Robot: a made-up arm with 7 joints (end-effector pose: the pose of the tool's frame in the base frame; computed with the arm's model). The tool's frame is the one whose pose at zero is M.
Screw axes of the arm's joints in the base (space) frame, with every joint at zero. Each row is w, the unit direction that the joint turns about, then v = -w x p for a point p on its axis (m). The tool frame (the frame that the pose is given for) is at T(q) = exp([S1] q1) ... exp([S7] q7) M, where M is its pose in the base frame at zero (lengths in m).
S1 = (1, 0, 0, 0, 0.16, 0)
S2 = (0, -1, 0, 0.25, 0, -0.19)
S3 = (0, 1, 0, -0.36, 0, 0.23)
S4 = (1, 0, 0, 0, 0.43, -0.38)
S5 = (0, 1, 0, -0.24, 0, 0.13)
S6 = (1, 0, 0, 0, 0.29, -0.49)
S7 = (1, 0, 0, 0, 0.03, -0.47)
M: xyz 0.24 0.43 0.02 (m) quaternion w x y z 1 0 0 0
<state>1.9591 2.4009 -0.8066 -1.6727 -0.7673 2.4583 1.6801</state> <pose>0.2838 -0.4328 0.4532 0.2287 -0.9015 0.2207 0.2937</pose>
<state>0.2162 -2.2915 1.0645 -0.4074 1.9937 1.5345 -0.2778</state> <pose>0.4774 0.5307 0.5620 0.7038 -0.4457 0.1085 0.5424</pose>
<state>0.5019 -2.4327 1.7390 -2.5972 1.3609 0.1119 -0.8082</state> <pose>0.0966 0.3155 -0.1345 0.1336 0.4543 -0.8402 0.2643</pose>
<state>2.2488 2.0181 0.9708 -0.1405 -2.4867 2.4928 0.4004</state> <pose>0.1561 -0.1333 0.8957 -0.0606 -0.9134 0.3537 0.1922</pose>
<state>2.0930 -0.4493 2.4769 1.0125 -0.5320 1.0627 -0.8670</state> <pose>0.2651 -0.3386 0.8063 0.2591 0.8636 0.3826 0.2017</pose>
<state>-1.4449 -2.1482 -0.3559 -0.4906 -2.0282 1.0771 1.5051</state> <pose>0.1322 0.1675 -0.5080 0.5869 0.2558 0.0050 0.7682</pose>
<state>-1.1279 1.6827 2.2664 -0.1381 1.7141 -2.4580 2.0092</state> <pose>0.0650 -0.0525 -0.1473 -0.3308 0.8459 -0.3380 0.2467</pose>
